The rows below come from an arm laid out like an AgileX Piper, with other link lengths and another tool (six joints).
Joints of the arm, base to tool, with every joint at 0 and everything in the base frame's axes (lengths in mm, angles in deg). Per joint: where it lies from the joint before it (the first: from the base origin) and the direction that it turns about. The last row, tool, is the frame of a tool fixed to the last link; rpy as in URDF.
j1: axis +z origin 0 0 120.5
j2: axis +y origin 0 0 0
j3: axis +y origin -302.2 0 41.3
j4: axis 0.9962 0 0.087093 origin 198.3 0 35
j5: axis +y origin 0 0 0
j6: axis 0.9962 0 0.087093 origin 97 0 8.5
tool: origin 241.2 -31 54.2 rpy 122.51 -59.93 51.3
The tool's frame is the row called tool.
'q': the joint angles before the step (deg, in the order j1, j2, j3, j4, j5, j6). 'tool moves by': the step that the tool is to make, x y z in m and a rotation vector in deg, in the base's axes. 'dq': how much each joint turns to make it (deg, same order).
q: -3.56 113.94 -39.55 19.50 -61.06 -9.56
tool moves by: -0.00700 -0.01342 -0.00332 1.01 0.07 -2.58
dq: 0.00 0.04 0.00 2.77 0.09 0.00
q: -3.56 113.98 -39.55 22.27 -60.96 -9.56
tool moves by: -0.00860 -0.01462 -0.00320 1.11 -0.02 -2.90
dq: 0.00 0.00 0.00 3.11 0.05 0.00
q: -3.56 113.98 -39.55 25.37 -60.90 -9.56
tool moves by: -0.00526 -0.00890 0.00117 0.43 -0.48 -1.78
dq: 0.00 0.00 -0.05 1.82 -0.44 0.00
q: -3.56 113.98 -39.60 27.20 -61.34 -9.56
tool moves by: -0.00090 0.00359 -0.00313 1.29 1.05 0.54
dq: 0.00 -1.47 -0.01 -0.05 2.93 0.00
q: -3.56 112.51 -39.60 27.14 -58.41 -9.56
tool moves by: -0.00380 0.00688 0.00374 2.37 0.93 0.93
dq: 0.00 -3.76 0.00 0.08 5.43 0.01
